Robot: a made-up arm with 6 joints. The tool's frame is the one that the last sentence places.
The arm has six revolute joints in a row. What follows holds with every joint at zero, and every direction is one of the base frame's. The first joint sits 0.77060 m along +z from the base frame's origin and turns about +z. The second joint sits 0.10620 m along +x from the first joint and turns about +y. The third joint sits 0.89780 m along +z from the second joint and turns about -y. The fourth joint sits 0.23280 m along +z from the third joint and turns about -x. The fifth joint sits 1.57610 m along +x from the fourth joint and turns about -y. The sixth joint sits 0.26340 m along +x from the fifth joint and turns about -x. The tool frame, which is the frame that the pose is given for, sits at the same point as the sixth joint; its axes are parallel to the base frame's.
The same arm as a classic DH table. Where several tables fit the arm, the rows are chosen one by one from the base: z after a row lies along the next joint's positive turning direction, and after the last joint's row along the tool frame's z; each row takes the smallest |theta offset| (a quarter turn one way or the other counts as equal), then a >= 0, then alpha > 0; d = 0 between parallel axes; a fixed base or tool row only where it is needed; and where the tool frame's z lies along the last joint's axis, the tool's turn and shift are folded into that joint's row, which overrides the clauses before.
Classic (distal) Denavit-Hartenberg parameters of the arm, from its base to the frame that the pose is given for. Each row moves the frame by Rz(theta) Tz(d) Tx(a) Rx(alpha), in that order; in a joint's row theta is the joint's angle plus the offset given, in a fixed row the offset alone. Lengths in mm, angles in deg.
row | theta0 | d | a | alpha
joint 1 | 0 | 770.6 | 106.2 | -90
joint 2 | -90 | 0 | 897.8 | 180
joint 3 | 0 | 0 | 232.8 | -90
joint 4 | 0 | -1576.1 | 0 | 90
joint 5 | 0 | 0 | 0 | -90
joint 6 | 90 | -263.4 | 0 | 90
tool (fixed) | -90 | 0 | 0 | 0

